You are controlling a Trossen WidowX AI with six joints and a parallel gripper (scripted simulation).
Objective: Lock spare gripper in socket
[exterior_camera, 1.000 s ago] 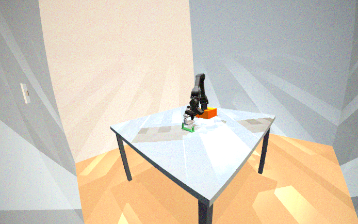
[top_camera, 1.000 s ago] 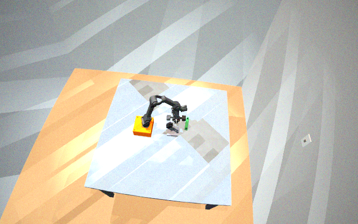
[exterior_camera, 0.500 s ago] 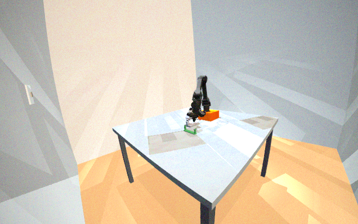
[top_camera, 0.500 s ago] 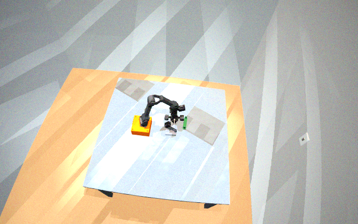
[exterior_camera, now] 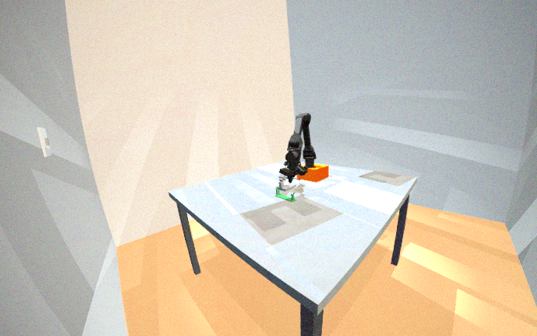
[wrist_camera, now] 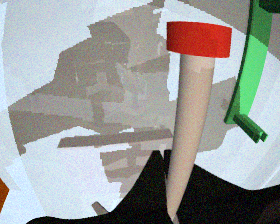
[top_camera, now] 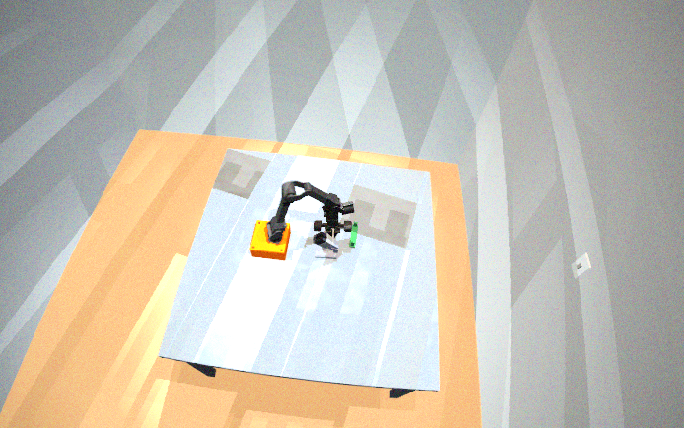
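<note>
My gripper tip is 60 mm to the left of the mount. Round my gripper tip: spare gripper 20 mm behind, 70 mm to the right, 60 mm above; green bracket 100 mm ahead, 70 mm to the left, 30 mm below.
</note>
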